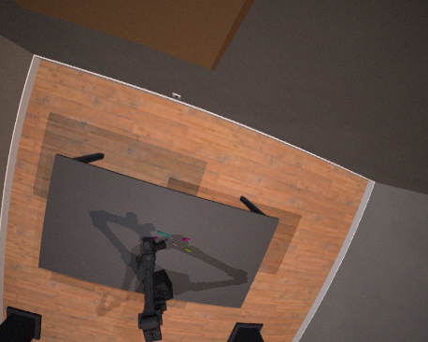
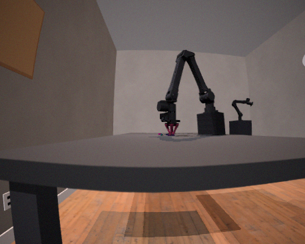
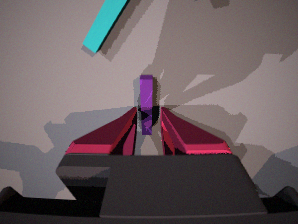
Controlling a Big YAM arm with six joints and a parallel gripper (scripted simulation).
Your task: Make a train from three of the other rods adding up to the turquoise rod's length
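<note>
My gripper is now 10 mm above the purple rod. The rest, counted from my hand: turquoise rod: 80 mm to the right, 60 mm ahead, 10 mm below; then blue rod: 100 mm to the right, 20 mm ahead, 10 mm below; then grey rod: 170 mm to the right, 10 mm below.
</note>
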